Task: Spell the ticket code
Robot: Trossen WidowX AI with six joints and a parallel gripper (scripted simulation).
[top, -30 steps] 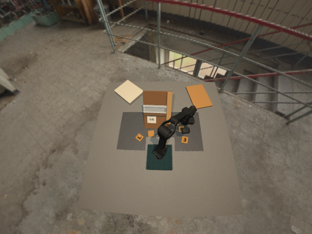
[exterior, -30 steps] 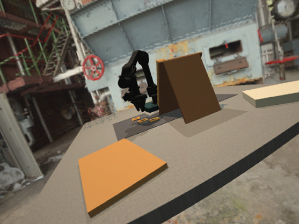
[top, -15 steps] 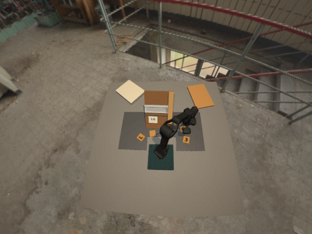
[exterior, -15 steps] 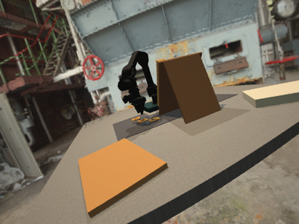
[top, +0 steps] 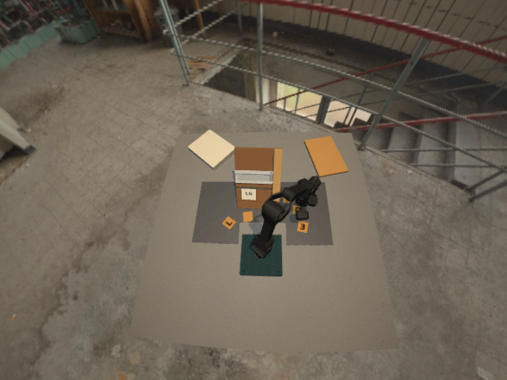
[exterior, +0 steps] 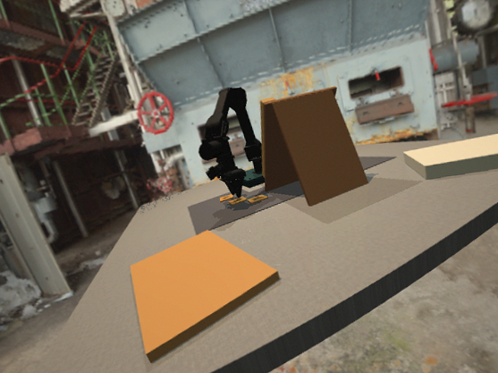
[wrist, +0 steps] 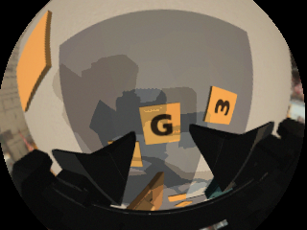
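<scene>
The orange tile marked g is 20 mm below my gripper tip. Also, from my gripper tip: 7 tile 80 mm ahead, 40 mm to the left, 20 mm below; then dark mat 210 mm to the left, 20 mm below; then 3 tile 110 mm behind, 20 mm below.
</scene>
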